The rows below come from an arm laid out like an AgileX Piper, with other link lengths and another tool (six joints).
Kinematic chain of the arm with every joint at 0, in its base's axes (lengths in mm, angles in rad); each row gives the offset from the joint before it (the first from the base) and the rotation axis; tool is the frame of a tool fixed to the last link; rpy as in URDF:
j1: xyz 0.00 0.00 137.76 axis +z
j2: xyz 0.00 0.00 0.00 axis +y
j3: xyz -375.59 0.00 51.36 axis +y
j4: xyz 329.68 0.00 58.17 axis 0.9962 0 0.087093
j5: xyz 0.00 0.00 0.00 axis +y
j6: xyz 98.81 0.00 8.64 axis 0.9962 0 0.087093
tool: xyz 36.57 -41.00 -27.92 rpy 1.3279 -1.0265 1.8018
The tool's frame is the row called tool.
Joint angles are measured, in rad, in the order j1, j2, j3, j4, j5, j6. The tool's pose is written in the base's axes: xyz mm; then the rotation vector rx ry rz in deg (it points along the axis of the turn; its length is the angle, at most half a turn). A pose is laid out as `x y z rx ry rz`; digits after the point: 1 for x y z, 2 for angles.
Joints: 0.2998, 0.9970, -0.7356, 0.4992, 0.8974, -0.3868
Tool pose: 210.2 75.6 318.9 -135.20 -73.92 -51.69
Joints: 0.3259, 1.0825, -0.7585, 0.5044, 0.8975, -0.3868
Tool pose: 226.0 87.8 307.7 -135.08 -74.70 -46.38
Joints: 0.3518, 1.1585, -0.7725, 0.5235, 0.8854, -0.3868
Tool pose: 238.7 101.2 294.4 -134.70 -74.42 -42.13
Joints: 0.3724, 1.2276, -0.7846, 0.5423, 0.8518, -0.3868
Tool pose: 252.3 113.3 281.4 -134.82 -73.53 -39.99
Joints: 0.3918, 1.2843, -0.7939, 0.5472, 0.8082, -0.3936
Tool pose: 265.2 122.8 269.7 -135.13 -73.89 -39.37
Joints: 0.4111, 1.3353, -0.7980, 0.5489, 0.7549, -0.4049
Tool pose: 277.1 131.4 257.2 -135.53 -74.71 -39.57
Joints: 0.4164, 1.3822, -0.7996, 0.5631, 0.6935, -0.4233
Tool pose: 290.0 136.7 244.9 -136.31 -74.30 -40.89
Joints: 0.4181, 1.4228, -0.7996, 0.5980, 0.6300, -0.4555
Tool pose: 302.1 141.8 233.8 -136.71 -73.28 -43.03
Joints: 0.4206, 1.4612, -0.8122, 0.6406, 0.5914, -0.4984
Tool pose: 313.9 148.5 226.8 -136.21 -72.93 -44.61
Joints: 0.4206, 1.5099, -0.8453, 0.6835, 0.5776, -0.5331
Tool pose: 328.6 157.3 221.6 -135.55 -72.15 -45.10
